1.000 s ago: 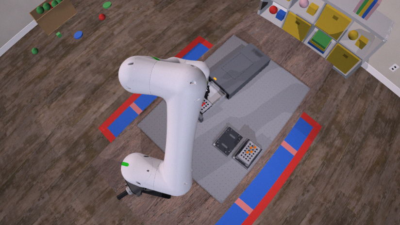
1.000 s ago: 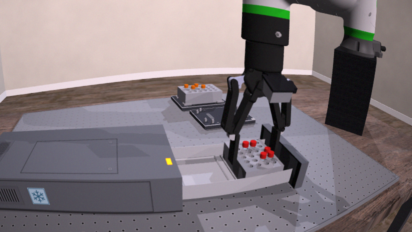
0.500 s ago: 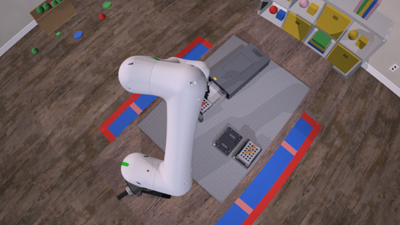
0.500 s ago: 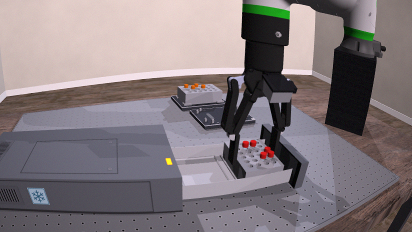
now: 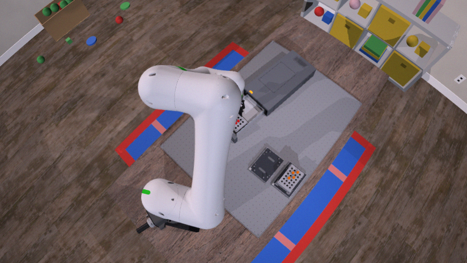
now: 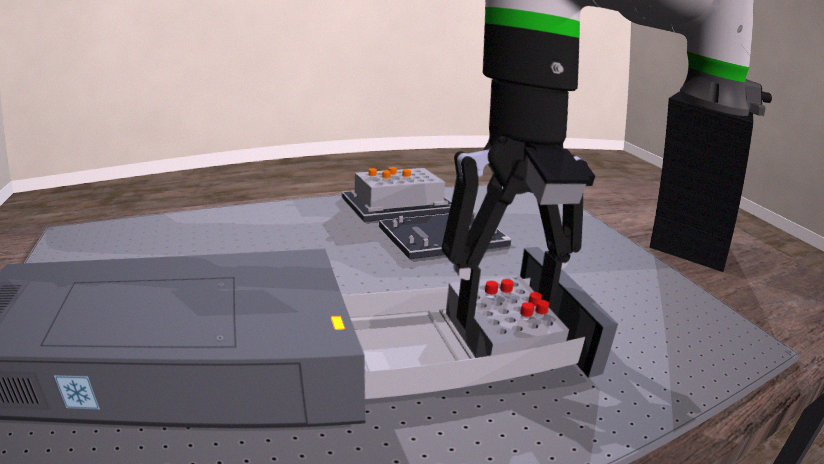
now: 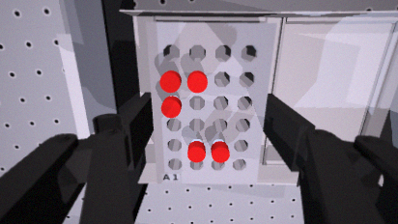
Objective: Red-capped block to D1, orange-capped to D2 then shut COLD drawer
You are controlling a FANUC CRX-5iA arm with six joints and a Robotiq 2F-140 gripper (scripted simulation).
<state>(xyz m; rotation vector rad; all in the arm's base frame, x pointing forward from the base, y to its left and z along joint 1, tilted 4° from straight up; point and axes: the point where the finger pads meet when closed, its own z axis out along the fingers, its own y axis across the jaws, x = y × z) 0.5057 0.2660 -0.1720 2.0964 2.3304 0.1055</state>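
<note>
My gripper is now 3 cm short of the drawer and 3 cm above it. From my hand the other things lie so: grey cooler COLD (21 cm ahead, 2 cm to the left, 2 cm below); deck slot D1 (31 cm to the right, 6 cm below); deck slot D2 (4 cm ahead, 45 cm to the right, 6 cm below).
</note>
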